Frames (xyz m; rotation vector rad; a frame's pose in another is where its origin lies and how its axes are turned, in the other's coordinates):
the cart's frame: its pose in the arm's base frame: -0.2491 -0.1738 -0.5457 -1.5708 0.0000 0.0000
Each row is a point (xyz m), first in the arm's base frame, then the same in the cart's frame.
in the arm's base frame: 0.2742 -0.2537 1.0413
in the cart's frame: 0.5233 -1.5870 -0.0799
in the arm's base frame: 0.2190 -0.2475 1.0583
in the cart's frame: 0.4681 -1.6040 -0.0737
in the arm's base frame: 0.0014 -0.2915 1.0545
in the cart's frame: 0.2505 -1.6002 -0.1177
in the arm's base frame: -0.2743 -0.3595 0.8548
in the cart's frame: -0.0252 -1.4005 -0.1857
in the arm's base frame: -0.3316 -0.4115 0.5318
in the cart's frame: -0.0825 -1.0775 -0.2377
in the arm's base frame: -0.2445 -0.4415 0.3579
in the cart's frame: 0.0046 -0.9036 -0.2677
